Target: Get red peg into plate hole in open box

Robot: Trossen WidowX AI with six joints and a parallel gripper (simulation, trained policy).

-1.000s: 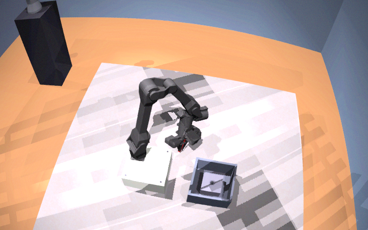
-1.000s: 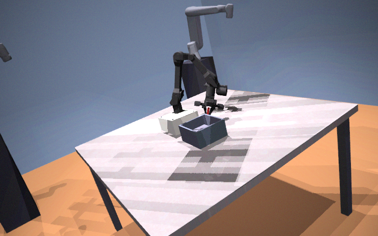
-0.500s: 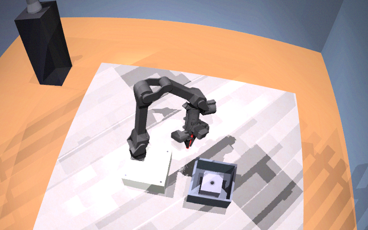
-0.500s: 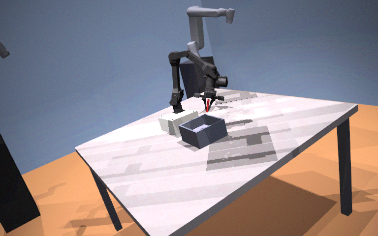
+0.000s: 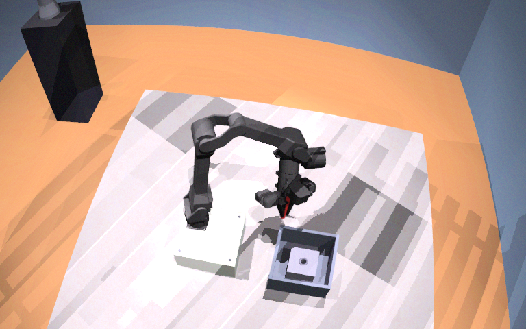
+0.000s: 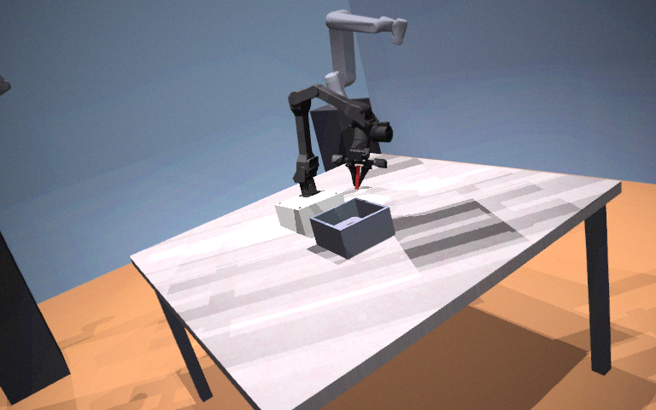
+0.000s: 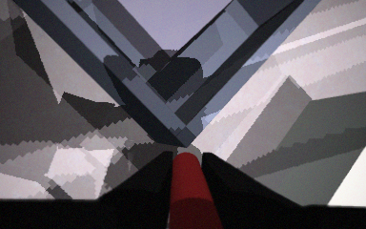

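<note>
The red peg lies 1 cm to the left of my gripper tip and 3 cm above it. Round my gripper tip: grey box 8 cm ahead, 11 cm to the right, 11 cm below; light plate 8 cm ahead, 11 cm to the right, 9 cm below.
</note>
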